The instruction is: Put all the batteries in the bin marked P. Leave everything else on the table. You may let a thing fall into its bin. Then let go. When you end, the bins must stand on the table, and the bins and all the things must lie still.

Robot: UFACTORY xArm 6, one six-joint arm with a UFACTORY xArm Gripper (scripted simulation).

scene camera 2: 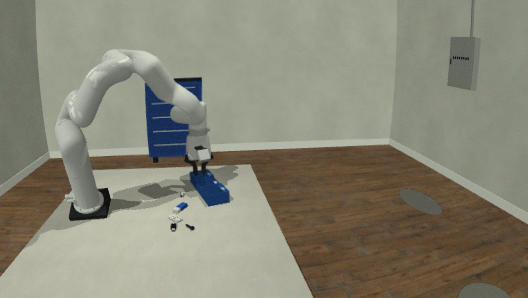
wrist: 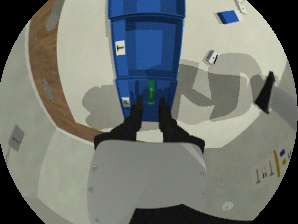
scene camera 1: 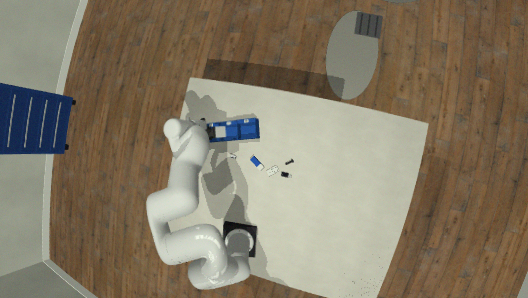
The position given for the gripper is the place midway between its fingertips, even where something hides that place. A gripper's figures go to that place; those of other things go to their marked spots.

The gripper [scene camera 2: 199, 174]: 132 cm from the lens. A blue bin [scene camera 2: 215, 194]: 114 cm from the lens.
